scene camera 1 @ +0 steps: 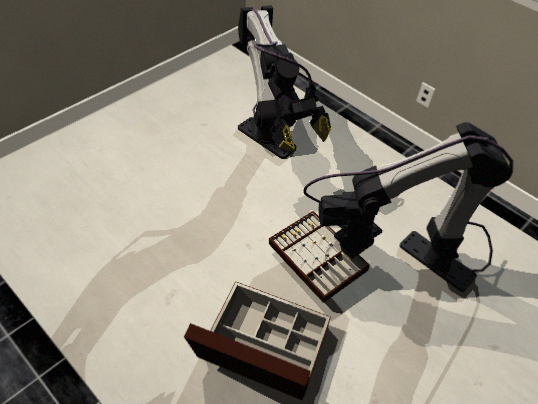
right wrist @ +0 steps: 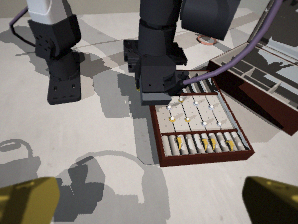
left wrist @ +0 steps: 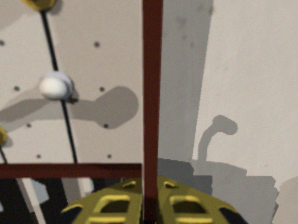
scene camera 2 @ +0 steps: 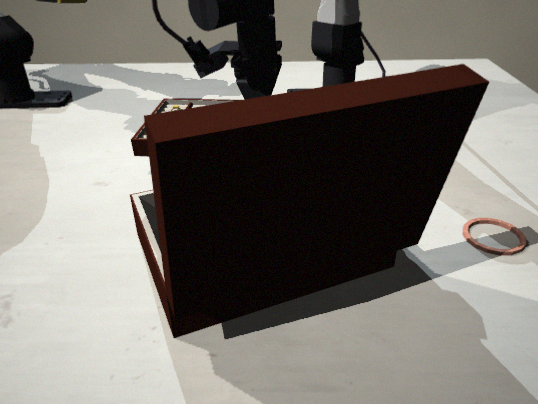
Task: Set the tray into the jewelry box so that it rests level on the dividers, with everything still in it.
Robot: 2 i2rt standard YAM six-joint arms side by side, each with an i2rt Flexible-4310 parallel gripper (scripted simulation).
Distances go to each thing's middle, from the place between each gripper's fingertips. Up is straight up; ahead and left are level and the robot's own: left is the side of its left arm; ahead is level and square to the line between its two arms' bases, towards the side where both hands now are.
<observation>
Right now my left hand is 330 mm short of the jewelry box (scene camera 2: 256,202), 60 mm below it and 10 mm to the right of it. Also, from my left hand: tray (scene camera 2: 166,104) 60 mm to the right, 60 mm ahead, 10 mm below.
Now: the tray 140 mm ahead of my right hand (scene camera 1: 309,145), 190 mm to the left of it and 170 mm below it. The rest, counted from my right hand: jewelry box 410 mm ahead, 260 mm to the left, 100 mm below.
</observation>
